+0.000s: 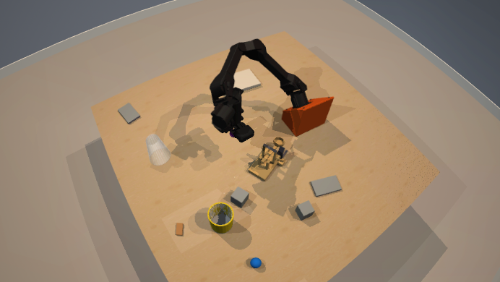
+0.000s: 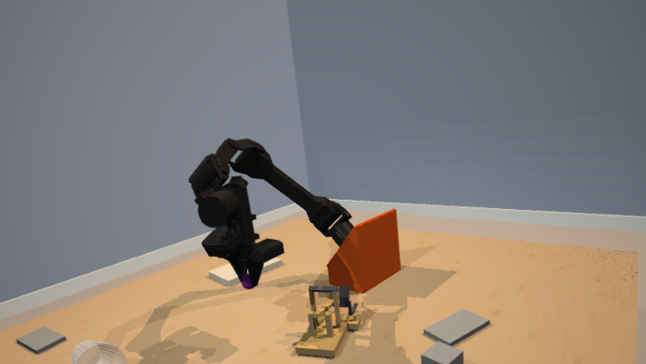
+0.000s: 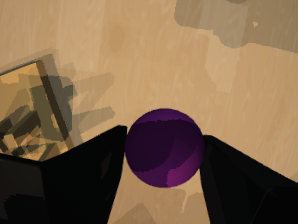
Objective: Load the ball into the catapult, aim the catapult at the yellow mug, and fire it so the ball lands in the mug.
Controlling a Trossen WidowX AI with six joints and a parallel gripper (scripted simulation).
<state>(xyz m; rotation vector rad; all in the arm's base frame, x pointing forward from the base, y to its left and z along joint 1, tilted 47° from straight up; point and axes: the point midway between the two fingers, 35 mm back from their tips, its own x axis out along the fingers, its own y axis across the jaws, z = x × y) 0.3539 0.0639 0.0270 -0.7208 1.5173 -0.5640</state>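
My gripper tip is now 13 cm past the wooden catapult, 10 cm to the right of it and 8 cm above it. Also, from my gripper tip: small orange block 34 cm ahead, 22 cm to the left, 13 cm below; then purple ball 1 cm above; then yellow mug 19 cm ahead, 26 cm to the left, 10 cm below.
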